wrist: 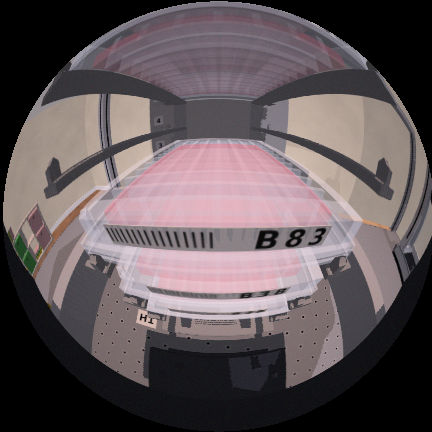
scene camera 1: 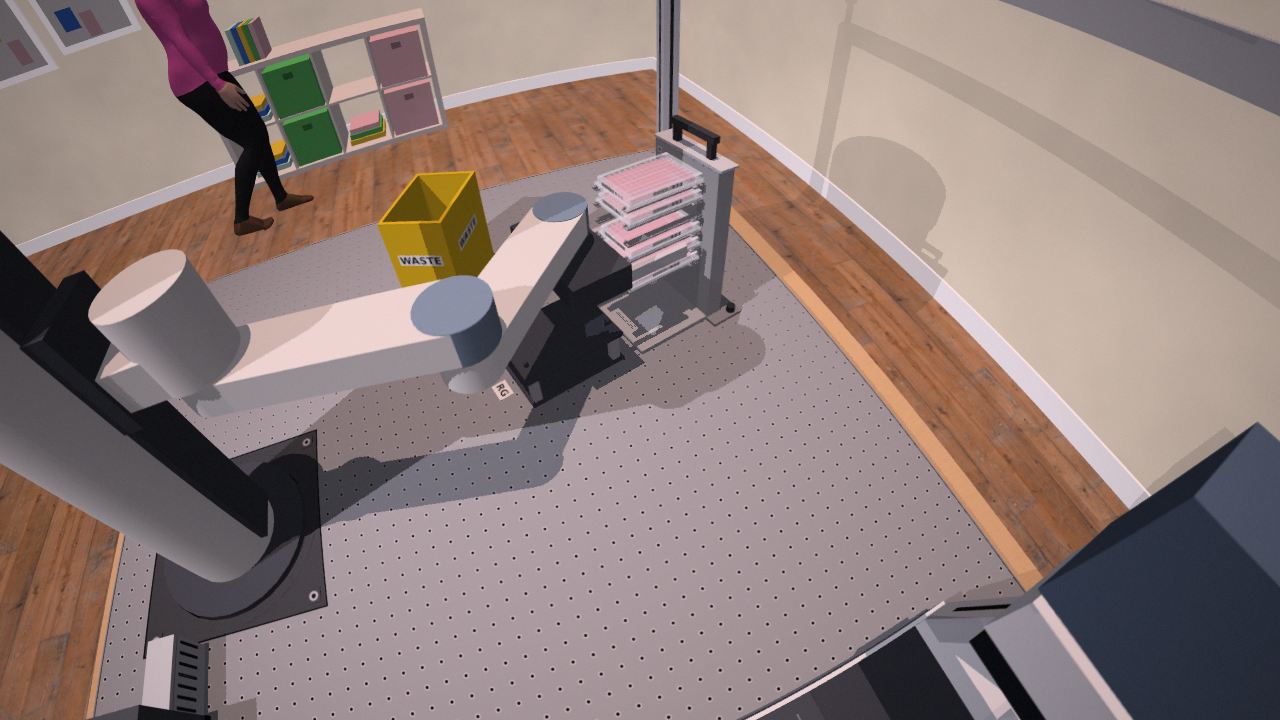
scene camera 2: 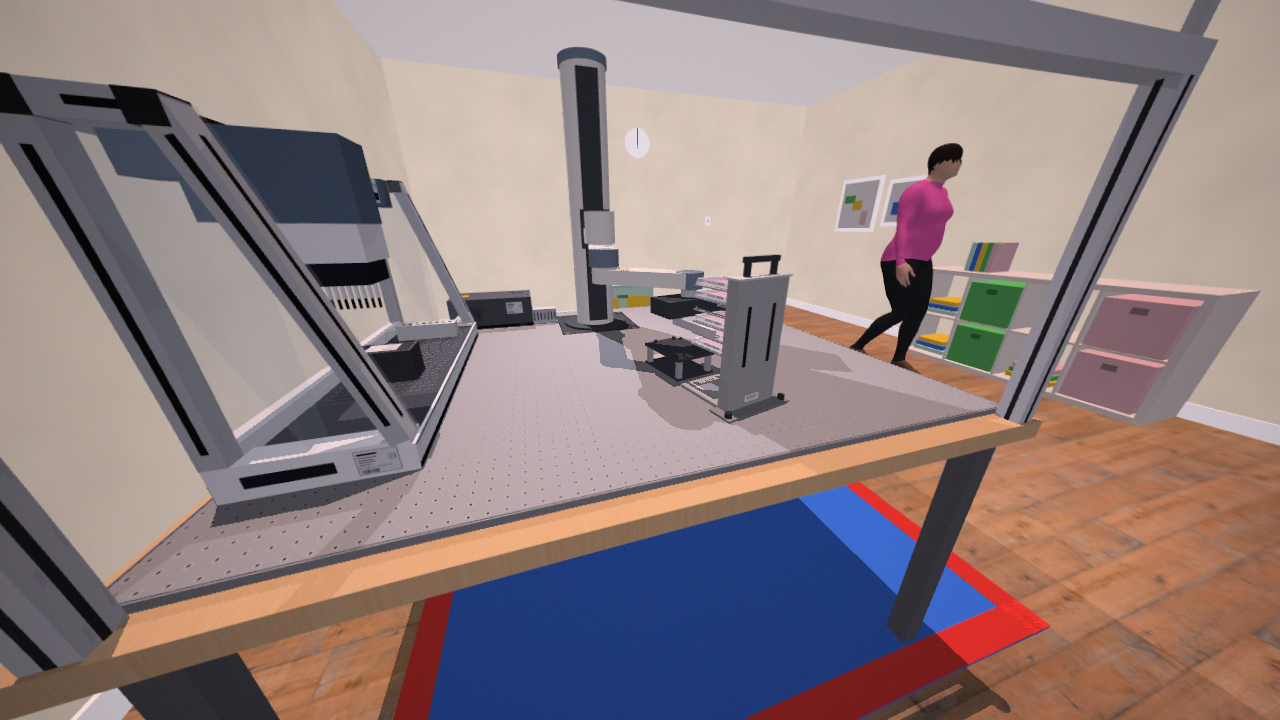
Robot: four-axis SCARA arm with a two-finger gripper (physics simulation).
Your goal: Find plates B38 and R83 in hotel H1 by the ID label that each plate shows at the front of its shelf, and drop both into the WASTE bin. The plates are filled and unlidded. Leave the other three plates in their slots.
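Frame: origin at the arm's base, x left, y back, z up, level; metres.
Seen in the pictures: gripper, fingertip midpoint: [wrist: 218, 175]; arm's base, origin of the base link: [scene camera 1: 240, 539] [scene camera 2: 595, 324].
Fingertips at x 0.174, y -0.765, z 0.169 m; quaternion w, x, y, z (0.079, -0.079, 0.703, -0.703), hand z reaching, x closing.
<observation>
Offsets run from my fingertips to a thing's top centre. "spot": to the spot under its first point.
Hotel H1 [scene camera 1: 718, 232] [scene camera 2: 753, 340] [wrist: 218, 119] stands at the far side of the table with pink-filled unlidded plates. In the wrist view, plate B83 @[dx -0.005, dy +0.023, dz +0.025 m] [wrist: 218, 200] fills the middle, with plate B38 [wrist: 218, 270] on the shelf below and part of another plate's label under that. The underside of plate R83 @[dx -0.005, dy +0.023, dz +0.081 m] [wrist: 218, 50] is overhead above a vacant shelf; its label is out of sight. My gripper [wrist: 218, 278] is shut on plate B38 at slot level, one finger along each side; B83 hides the fingertips. The yellow WASTE bin @[dx +0.219, dy +0.330, dz +0.044 m] [scene camera 1: 407, 240] stands left of the hotel, behind my arm.
A low dark regrip stand [scene camera 1: 572, 362] [scene camera 2: 677, 356] is in front of the hotel, under my arm. A large framed instrument [scene camera 1: 1163, 528] [scene camera 2: 286, 179] stands at the opposite side of the table. A dark box @[spot: dx -0.554, dy +0.799, dz -0.076 m] [scene camera 2: 496, 307] is near the arm's column. A person [scene camera 1: 198, 49] [scene camera 2: 921, 223] is beyond the table.
</observation>
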